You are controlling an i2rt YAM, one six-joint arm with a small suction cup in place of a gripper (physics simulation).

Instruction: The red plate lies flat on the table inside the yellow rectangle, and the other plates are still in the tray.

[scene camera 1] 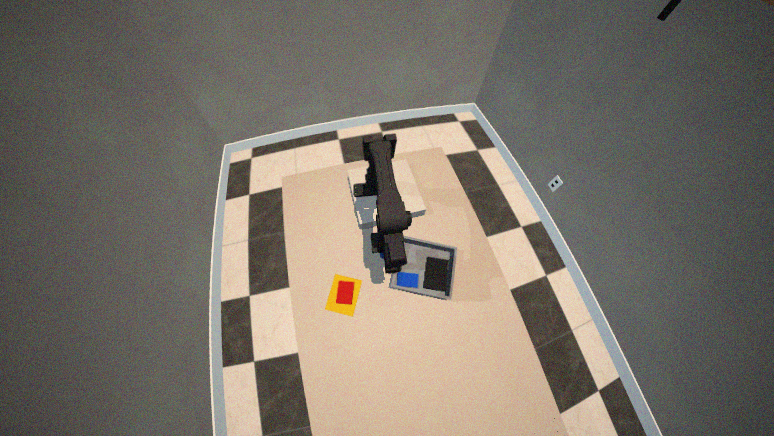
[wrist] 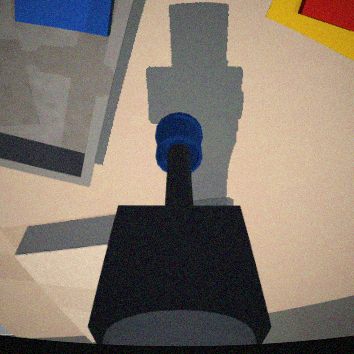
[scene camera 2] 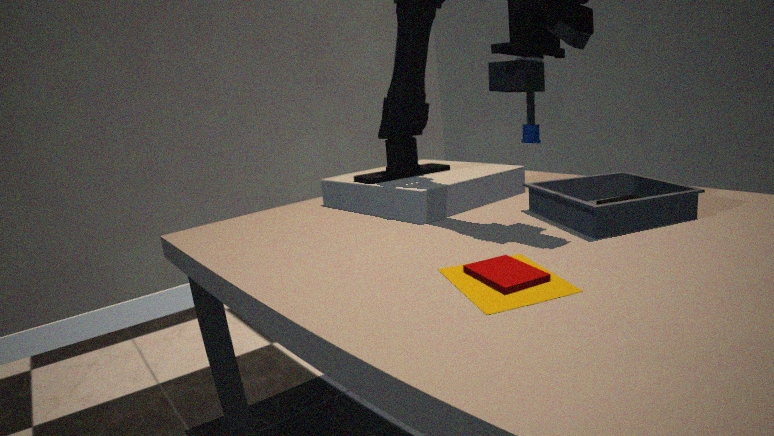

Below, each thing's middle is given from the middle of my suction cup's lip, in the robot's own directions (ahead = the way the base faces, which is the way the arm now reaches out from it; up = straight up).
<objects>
Now: the blue plate (wrist: 96,24) 8 cm ahead of my suction cup, 9 cm to the left of it and 14 cm below it. Round my suction cup: red plate (scene camera 2: 505,274) 10 cm ahead, 17 cm to the right, 14 cm below; yellow rectangle (scene camera 2: 490,301) 11 cm ahead, 18 cm to the right, 15 cm below; grey tray (wrist: 63,77) 4 cm ahead, 17 cm to the left, 12 cm below.
</objects>
